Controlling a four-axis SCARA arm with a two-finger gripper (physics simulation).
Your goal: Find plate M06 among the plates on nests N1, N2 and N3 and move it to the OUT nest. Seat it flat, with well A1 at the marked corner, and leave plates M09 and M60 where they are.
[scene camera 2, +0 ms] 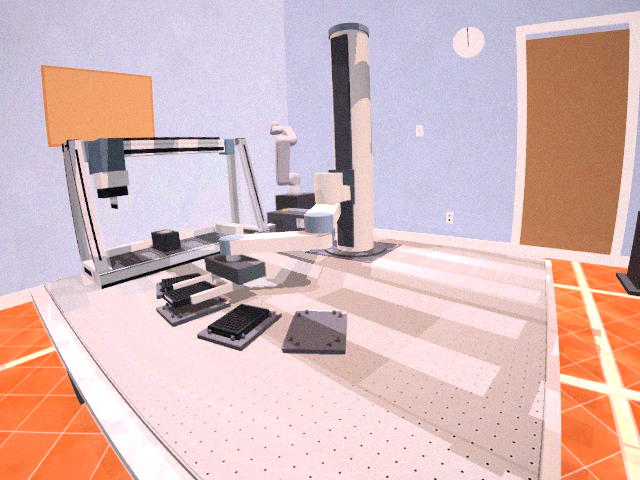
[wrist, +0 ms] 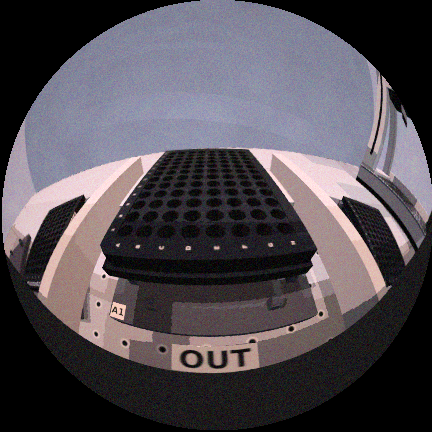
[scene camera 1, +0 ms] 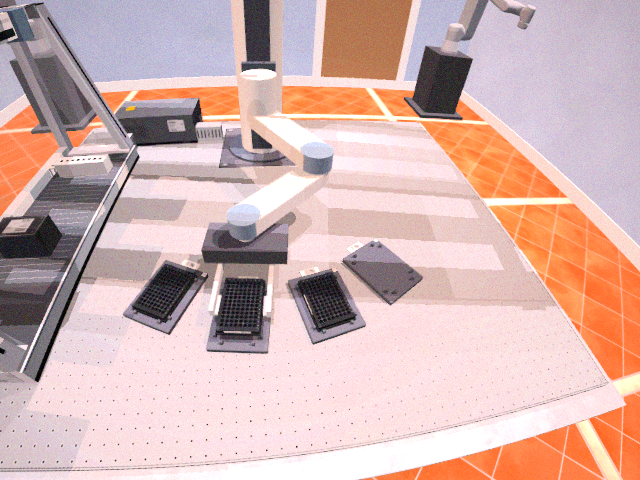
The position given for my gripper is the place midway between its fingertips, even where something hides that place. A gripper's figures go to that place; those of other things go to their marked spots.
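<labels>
An N1 nest point(scene camera 1: 388, 275) is 0.76 m from the lens as I look at it. For an N2 nest point(scene camera 1: 316, 337) I get 0.64 m from the lens, while my gripper point(scene camera 1: 239, 314) is 0.63 m from the lens. My gripper is nearer to the lens than the N1 nest. As for the N1 nest and the N2 nest, their marked spots are 0.24 m apart.
</labels>
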